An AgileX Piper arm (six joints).
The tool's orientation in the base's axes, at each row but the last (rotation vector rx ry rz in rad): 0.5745 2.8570 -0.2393; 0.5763 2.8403 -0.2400; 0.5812 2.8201 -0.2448; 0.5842 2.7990 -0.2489; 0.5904 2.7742 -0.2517; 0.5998 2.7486 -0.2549; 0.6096 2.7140 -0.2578; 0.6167 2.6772 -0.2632; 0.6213 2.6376 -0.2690; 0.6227 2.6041 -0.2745; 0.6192 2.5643 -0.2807
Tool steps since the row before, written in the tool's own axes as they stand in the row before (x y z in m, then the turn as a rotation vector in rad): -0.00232 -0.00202 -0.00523 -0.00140 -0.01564 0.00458; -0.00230 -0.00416 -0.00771 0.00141 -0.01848 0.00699; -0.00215 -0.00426 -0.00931 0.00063 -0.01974 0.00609; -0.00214 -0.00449 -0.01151 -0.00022 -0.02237 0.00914; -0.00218 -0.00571 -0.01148 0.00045 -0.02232 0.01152; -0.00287 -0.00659 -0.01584 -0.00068 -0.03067 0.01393; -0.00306 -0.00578 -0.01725 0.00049 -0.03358 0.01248; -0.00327 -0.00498 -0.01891 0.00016 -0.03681 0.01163; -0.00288 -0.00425 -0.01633 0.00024 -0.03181 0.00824; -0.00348 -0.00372 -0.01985 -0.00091 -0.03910 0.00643; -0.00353 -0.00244 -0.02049 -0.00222 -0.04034 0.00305
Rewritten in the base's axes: 0.00035 -0.00163 0.00583 -0.00413 -0.01566 -0.00226; -0.00110 -0.00304 0.00846 -0.00732 -0.01772 -0.00498; -0.00178 -0.00266 0.00996 -0.00733 -0.01896 -0.00376; -0.00258 -0.00230 0.01205 -0.00697 -0.02232 -0.00611; -0.00333 -0.00332 0.01212 -0.00695 -0.02257 -0.00857; -0.00458 -0.00322 0.01647 -0.00893 -0.03105 -0.00956; -0.00501 -0.00203 0.01764 -0.01164 -0.03284 -0.00837; -0.00559 -0.00072 0.01901 -0.01310 -0.03560 -0.00715; -0.00535 -0.00035 0.01626 -0.01204 -0.03023 -0.00460; -0.00643 0.00113 0.01943 -0.01522 -0.03655 -0.00184; -0.00675 0.00273 0.01963 -0.01617 -0.03711 0.00183
